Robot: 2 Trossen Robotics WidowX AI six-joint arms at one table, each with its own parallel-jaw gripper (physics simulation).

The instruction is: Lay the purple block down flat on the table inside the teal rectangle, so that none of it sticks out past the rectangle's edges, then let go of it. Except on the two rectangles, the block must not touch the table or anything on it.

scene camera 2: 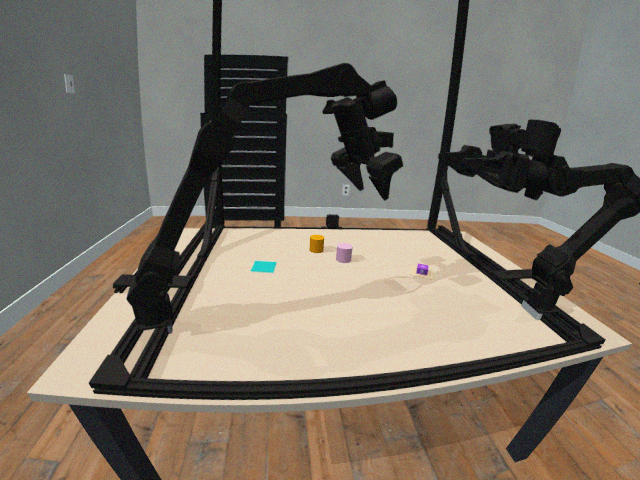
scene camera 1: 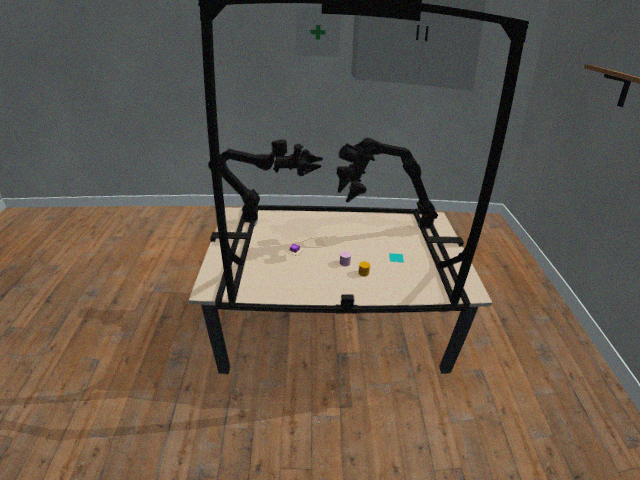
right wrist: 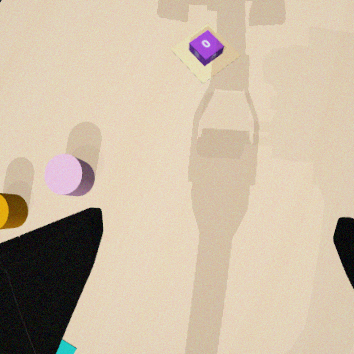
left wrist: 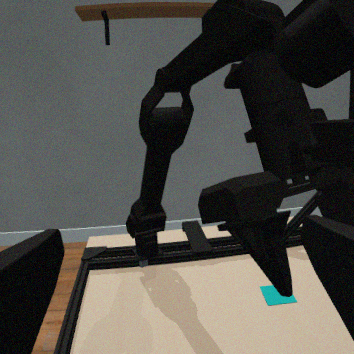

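Where they show: left gripper, fingertip midpoint: (scene camera 2: 449, 158) (scene camera 1: 322, 162) (left wrist: 183, 235); right gripper, fingertip midpoint: (scene camera 2: 373, 194) (scene camera 1: 342, 197) (right wrist: 222, 225); left arm's base at its link origin: (scene camera 2: 540, 305) (scene camera 1: 250, 219); right arm's base at its link origin: (scene camera 2: 154, 318) (scene camera 1: 426, 225) (left wrist: 146, 251).
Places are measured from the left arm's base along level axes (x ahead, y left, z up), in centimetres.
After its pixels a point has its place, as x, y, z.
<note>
The purple block (scene camera 1: 294, 248) @[25.7, -22.5, 0.0] (scene camera 2: 422, 269) @[26.2, -19.6, -0.2] (right wrist: 206, 47) @[26.0, -20.7, 0.0] lies on a pale yellow rectangle (right wrist: 183, 50) @[26.8, -23.6, -1.8], at the top of the right wrist view. The flat teal rectangle (scene camera 1: 396, 257) @[71.4, -21.3, -1.8] (scene camera 2: 263, 267) @[71.4, -20.7, -1.8] (left wrist: 274, 298) @[69.9, -20.2, -1.8] lies on the table; a corner of it shows at the bottom left of the right wrist view. My right gripper (scene camera 1: 347, 196) @[45.3, -12.8, 21.9] (scene camera 2: 374, 194) @[45.3, -12.8, 21.9] (right wrist: 222, 225) @[45.3, -12.8, 21.9] is open and empty, high above the table, pointing down at a tilt. My left gripper (scene camera 1: 321, 162) @[35.0, 0.0, 32.5] (scene camera 2: 445, 157) @[35.0, 0.0, 32.5] is open and empty, held level high above the table at its own side, with its fingers at both edges of the left wrist view.
A pink cylinder (scene camera 1: 345, 258) @[48.3, -30.1, 2.2] (scene camera 2: 343, 253) @[48.8, -25.7, 1.2] (right wrist: 64, 174) @[48.2, -27.6, 2.7] and an orange cylinder (scene camera 1: 364, 268) @[56.2, -36.3, 2.2] (scene camera 2: 316, 243) @[56.6, -31.8, 1.4] (right wrist: 13, 211) @[55.4, -32.1, 1.4] stand upright on the table between the purple block and the teal rectangle. A black frame (scene camera 1: 289, 308) @[28.7, -58.5, -2.5] (scene camera 2: 289, 389) @[61.5, 20.7, 0.1] runs around the table and rises above it.
</note>
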